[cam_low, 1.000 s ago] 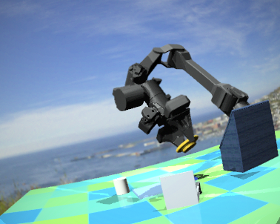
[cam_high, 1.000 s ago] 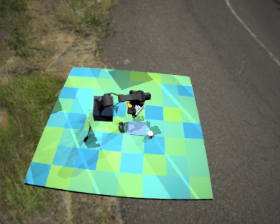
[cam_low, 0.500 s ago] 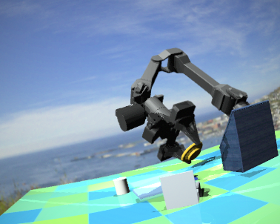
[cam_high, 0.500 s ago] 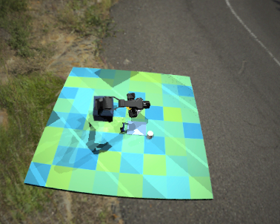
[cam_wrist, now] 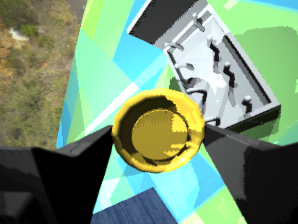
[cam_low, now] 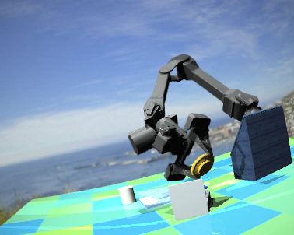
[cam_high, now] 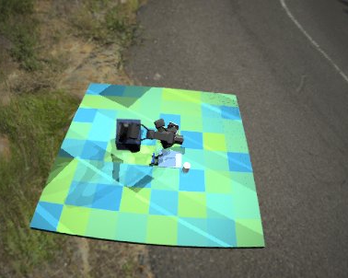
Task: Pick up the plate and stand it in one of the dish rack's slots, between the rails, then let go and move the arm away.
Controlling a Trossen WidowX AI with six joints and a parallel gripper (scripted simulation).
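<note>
My gripper tip is now 60 mm above the dish rack, 50 mm short of it and 30 mm to the right of it. Round my gripper tip: yellow plate: 10 mm to the right; cup: 220 mm to the right, 190 mm ahead, 60 mm below.
</note>
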